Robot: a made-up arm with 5 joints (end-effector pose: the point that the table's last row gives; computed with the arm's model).
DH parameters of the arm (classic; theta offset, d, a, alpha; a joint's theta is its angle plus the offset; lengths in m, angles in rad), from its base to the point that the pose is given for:
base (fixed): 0 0.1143 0 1.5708
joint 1: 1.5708 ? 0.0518 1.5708
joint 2: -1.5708 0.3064 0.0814 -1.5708
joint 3: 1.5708 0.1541 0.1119 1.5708
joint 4: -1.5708 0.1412 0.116 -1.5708
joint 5: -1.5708 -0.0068 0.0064 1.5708
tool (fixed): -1.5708 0.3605 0 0
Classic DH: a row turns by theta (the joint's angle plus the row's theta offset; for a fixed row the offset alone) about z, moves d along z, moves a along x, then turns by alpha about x.
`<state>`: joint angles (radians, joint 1 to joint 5).
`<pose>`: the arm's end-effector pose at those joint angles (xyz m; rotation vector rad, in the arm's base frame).
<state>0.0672 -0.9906 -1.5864 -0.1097 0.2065</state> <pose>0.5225 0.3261 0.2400 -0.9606 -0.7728 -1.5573</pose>
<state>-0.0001 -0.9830 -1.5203 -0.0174 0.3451</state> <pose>0.5697 0.3116 0.2045 -1.0608 -0.5218 -1.5329</pose>
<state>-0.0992 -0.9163 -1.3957 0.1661 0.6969</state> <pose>0.6670 0.2671 0.1083 -1.2826 0.0498 -1.4508</pose>
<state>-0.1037 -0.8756 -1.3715 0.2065 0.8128</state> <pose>0.6910 0.2527 0.0879 -1.3316 0.2099 -1.4250</pose>
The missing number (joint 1, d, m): 0.1137
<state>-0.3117 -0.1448 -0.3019 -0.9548 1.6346</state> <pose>0.4572 0.4475 0.0157 -1.8611 -0.3889 -0.6886</pose>
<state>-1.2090 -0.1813 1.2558 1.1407 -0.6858</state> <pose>0.3731 0.0206 -0.1698 0.1023 2.4783 0.8003</pose>
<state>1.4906 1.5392 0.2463 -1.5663 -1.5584</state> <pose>0.1039 -0.2782 0.4604 -1.0867 1.1132 -1.3080</pose>
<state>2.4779 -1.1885 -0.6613 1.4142 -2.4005</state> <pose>0.2271 0.0781 0.1756 -1.9664 1.5853 -1.0431</pose>
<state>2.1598 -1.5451 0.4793 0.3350 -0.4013</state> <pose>-0.1433 0.2461 0.3476 -0.5934 -1.2810 -1.1209</pose>
